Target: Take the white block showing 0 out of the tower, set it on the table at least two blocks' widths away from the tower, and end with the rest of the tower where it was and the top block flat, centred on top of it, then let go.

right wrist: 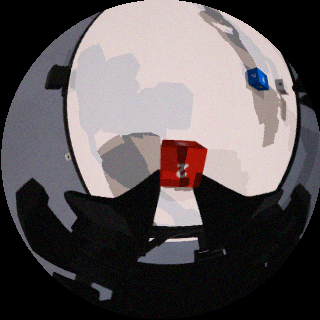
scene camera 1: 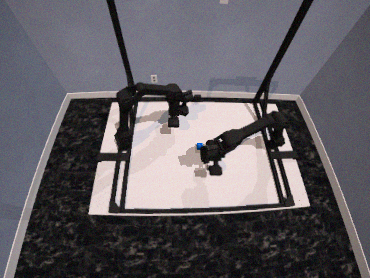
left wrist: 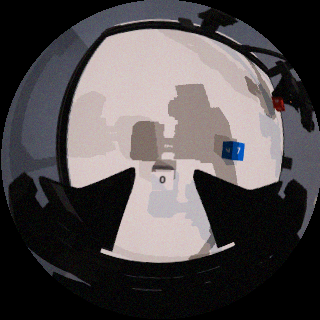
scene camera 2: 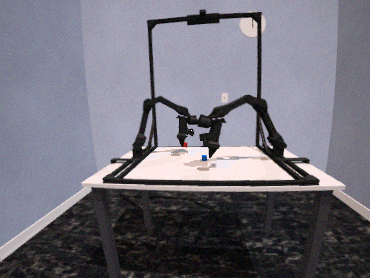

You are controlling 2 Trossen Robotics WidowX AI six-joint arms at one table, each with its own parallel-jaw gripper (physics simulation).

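Places are measured from the left arm's base along level axes (x ahead, y left, z up), in centimetres.
Where they show: left gripper, fingertip midpoint: [scene camera 1: 207,163] [left wrist: 164,172] [scene camera 2: 209,156]; right gripper, fingertip midpoint: [right wrist: 176,173] [left wrist: 273,97] [scene camera 2: 182,146]; left arm's base, link origin: [scene camera 1: 272,144] [scene camera 2: 277,156]; right arm's base, link origin: [right wrist: 203,232] [scene camera 1: 124,145] [scene camera 2: 138,156].
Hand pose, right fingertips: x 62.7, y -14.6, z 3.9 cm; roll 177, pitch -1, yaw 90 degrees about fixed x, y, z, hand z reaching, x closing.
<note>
Things, the pixels of their top centre, and the offset from my right fingertips. "spot": a spot on its surface instead. Level surfaces: height alone.
- blue block, top centre: [left wrist: 238,150] [right wrist: 263,78] [scene camera 1: 199,145] [scene camera 2: 204,155] dz -2.9, dx -16.0, dy +14.9 cm
- red block, top centre: [right wrist: 182,170] [left wrist: 282,101] [scene camera 2: 184,142] dz +2.4, dx -1.9, dy +0.0 cm
- white table, surface height: dz -5.8 cm
- black frame, surface spot: [scene camera 2: 215,182] spot: dz -4.1, dx -21.1, dy +52.4 cm
The white block showing 0 [scene camera 2: 213,165] [left wrist: 164,179] [right wrist: 281,86] stands on the table, apart from the blue block [scene camera 1: 199,146] [scene camera 2: 204,157] [left wrist: 233,150] [right wrist: 257,79], with a gap of about two block widths or more. The blue block shows 7 and stands alone on the table. My left gripper [scene camera 2: 213,155] [left wrist: 164,172] is open and empty above the white block. My right gripper [scene camera 2: 183,144] [right wrist: 176,173] is shut on the red block [scene camera 2: 185,144] [left wrist: 278,104] [right wrist: 179,155], which shows 2, and holds it above the table. The white block cannot be made out in scene camera 1.
The white table [scene camera 1: 160,192] [scene camera 2: 330,185] carries a black frame [scene camera 1: 200,208] [scene camera 2: 215,182] along its edges, with uprights at the back. Arm shadows fall around the blocks. The right arm stands to the left of the blue block in scene camera 1.
</note>
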